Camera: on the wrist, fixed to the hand. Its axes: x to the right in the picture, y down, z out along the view.
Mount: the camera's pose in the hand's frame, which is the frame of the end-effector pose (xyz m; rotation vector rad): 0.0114 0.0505 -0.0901 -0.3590 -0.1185 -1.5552
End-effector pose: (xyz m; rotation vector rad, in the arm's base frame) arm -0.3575 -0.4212 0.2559 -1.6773 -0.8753 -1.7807
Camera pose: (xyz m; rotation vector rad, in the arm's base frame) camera -0.3785 -0.5219 0.2706 0.7245 1.4422 1.6926
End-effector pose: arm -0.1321 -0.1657 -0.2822 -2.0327 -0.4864 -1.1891
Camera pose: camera -0.1479 -0.2668 -0.2639 1.3924 1.7431 1.5615
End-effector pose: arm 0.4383 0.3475 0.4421 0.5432 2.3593 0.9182
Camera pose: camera 0.3825 0.3443 0.5297 -1.1969 1.6443 0.4290
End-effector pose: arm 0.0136 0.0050 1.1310 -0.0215 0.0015 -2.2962
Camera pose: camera 0.0424 -0.0376 1.0407 0.3128 -0.3092 2.3830
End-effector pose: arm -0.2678 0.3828 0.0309 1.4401 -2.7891 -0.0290
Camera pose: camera -0.3146 0.4014 0.1218 2.9090 -0.9226 -0.5415
